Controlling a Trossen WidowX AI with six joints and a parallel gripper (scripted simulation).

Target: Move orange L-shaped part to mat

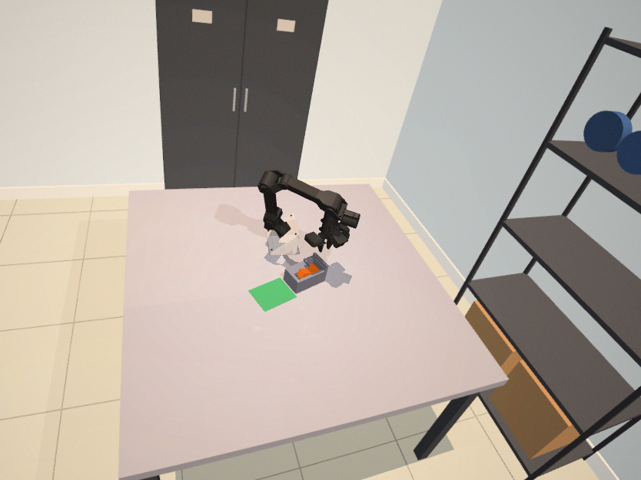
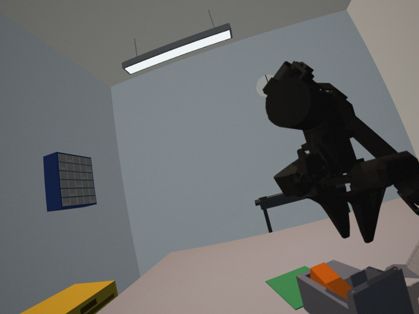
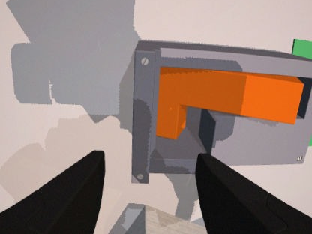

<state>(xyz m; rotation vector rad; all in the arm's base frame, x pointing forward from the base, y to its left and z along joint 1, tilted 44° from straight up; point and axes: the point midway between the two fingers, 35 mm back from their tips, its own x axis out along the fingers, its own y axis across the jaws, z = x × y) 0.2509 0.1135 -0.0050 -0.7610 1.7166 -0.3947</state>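
Now: the orange L-shaped part 1 cm ahead of my gripper tip, 4 cm to the right of it and 10 cm below it. From my gripper tip the other things lie so: green mat: 6 cm ahead, 21 cm to the right, 16 cm below.
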